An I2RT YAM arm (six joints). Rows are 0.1 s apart.
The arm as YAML. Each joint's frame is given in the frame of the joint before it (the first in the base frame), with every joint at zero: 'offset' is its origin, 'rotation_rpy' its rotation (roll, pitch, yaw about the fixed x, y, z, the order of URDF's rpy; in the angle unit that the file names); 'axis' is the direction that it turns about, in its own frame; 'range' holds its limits. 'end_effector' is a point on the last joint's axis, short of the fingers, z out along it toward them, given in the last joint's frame.
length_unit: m
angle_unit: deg
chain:
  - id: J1
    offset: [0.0, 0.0, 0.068]
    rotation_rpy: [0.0, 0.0, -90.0]
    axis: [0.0, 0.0, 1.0]
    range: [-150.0, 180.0]
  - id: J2
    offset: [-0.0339, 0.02, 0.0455]
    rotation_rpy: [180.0, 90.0, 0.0]
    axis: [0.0, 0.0, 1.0]
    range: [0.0, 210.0]
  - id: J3
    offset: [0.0, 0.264, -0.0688]
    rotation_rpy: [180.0, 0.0, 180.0]
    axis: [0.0, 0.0, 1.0]
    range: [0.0, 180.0]
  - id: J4
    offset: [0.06, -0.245, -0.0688]
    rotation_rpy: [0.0, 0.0, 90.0]
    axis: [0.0, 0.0, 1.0]
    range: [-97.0, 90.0]
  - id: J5
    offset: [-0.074, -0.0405, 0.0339]
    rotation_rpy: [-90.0, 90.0, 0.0]
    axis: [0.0, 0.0, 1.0]
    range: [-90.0, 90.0]
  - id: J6
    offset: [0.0, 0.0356, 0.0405]
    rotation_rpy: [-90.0, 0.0, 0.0]
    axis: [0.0, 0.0, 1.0]
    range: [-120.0, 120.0]
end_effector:
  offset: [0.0, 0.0, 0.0]
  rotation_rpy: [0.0, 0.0, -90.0]
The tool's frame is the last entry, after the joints.
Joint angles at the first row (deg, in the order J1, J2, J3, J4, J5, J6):
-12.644 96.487 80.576 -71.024 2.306 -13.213
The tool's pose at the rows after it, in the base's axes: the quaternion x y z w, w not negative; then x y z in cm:
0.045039, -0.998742, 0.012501, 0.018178, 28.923, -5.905, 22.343
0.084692, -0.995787, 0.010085, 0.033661, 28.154, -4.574, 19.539
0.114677, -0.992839, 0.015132, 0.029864, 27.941, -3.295, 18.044
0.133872, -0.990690, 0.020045, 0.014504, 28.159, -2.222, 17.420
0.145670, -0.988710, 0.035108, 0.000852, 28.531, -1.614, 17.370
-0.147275, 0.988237, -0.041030, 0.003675, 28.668, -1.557, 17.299
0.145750, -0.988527, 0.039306, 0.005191, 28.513, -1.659, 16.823
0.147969, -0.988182, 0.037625, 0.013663, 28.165, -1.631, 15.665
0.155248, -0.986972, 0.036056, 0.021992, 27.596, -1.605, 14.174
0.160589, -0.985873, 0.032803, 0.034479, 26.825, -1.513, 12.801
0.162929, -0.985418, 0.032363, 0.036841, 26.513, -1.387, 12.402
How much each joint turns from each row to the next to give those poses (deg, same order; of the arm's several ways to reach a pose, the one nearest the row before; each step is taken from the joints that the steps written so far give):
1.333 0.001 -7.629 2.886 -0.415 -3.235
2.338 0.001 -6.577 4.786 0.153 -2.186
2.558 -0.001 -3.565 4.088 0.415 -0.895
2.230 0.000 -1.485 3.278 0.131 -0.022
1.441 -0.001 -0.132 1.967 1.377 0.021
0.197 0.088 -0.085 0.807 0.568 -0.022
-0.218 0.502 -0.593 0.067 0.000 0.001
0.022 0.743 -2.031 1.791 0.000 -0.196
0.001 0.787 -2.907 2.754 0.022 -0.809
0.108 0.678 -2.864 2.077 -0.065 -0.459
0.241 0.001 -1.092 0.809 0.000 -0.022

